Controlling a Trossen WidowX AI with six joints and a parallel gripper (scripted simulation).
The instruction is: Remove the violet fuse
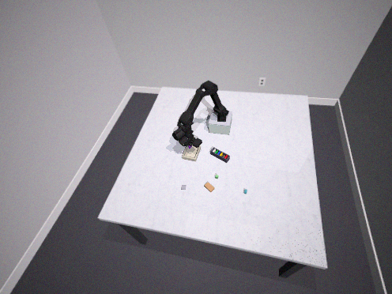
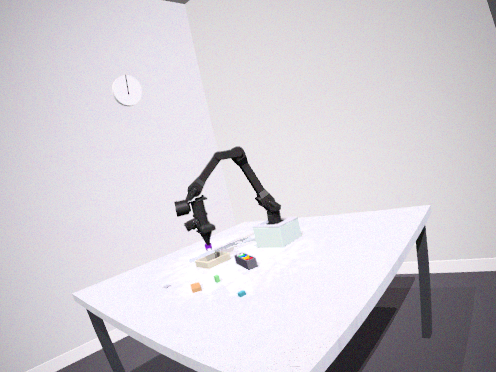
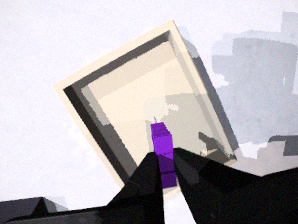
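The violet fuse is 1 cm below my gripper tip. The rest, counted from my gripper tip: cream tray: 9 cm below; green piece: 19 cm ahead, 20 cm to the left, 8 cm below; grey piece: 28 cm ahead, 2 cm to the right, 9 cm below.
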